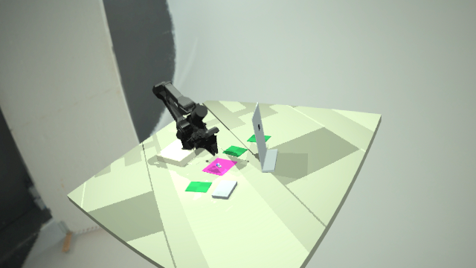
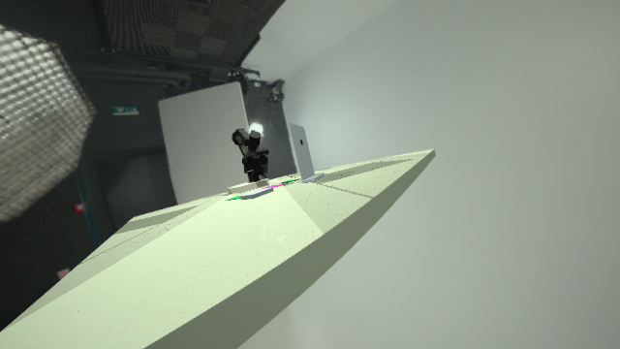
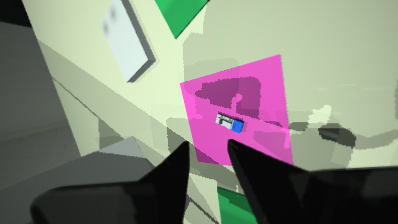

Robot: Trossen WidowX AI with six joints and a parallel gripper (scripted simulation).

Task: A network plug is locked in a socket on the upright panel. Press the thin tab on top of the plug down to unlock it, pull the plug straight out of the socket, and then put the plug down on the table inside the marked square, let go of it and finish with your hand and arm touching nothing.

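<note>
Right now the network plug is 5 cm below my gripper tip. Also, from my gripper tip: flat grey block (17 cm to the right, 12 cm ahead, 5 cm below); then grey panel (21 cm ahead, 6 cm to the left, 5 cm above); then magenta square (6 cm below).
</note>
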